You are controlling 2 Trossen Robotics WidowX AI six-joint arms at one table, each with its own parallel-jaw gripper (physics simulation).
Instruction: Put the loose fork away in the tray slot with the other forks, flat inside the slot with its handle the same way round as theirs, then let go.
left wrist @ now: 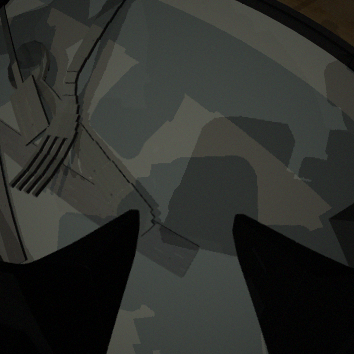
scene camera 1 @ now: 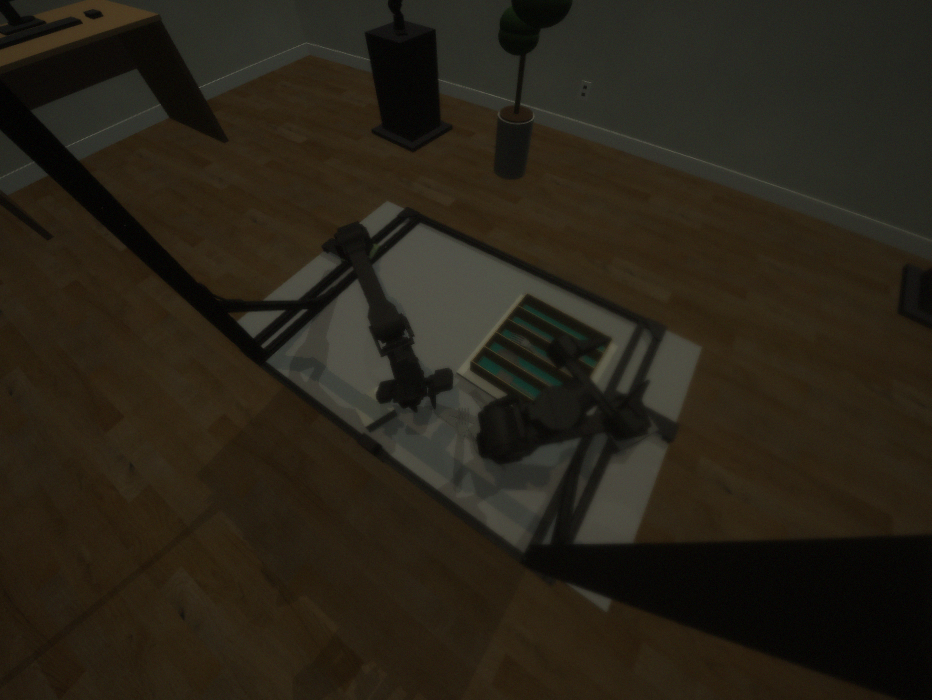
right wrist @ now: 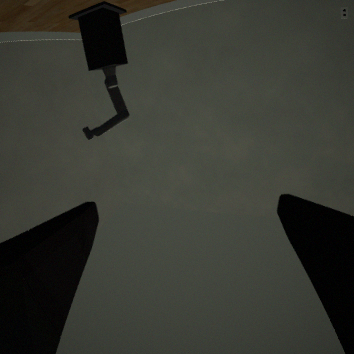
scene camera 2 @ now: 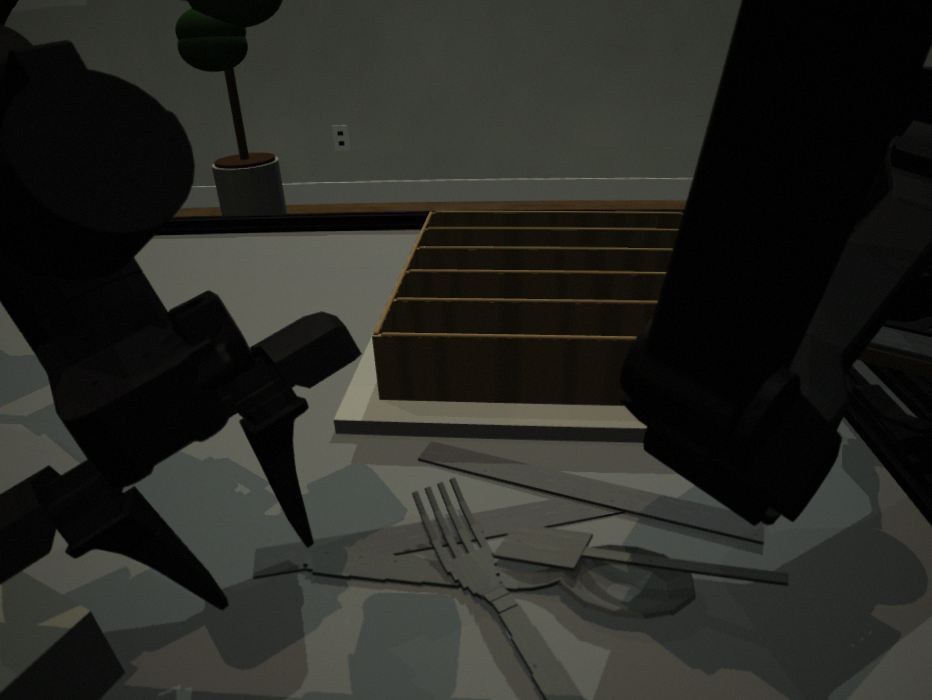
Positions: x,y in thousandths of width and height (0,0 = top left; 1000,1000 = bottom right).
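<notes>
On scene camera 1 you've got the right gripper (scene camera 1: 674,512), which is open and holding nothing, and the left gripper (scene camera 1: 458,586). Scene camera 2 has a pale block (scene camera 2: 62,916) resting on the table, plus a wooden tray (scene camera 2: 575,439) and the left gripper (scene camera 2: 288,819). In the left wrist view there's the left gripper (left wrist: 527,623) again. The right wrist view has the right gripper (right wrist: 535,586), but the pale block is out of frame in the right wrist view.
</notes>
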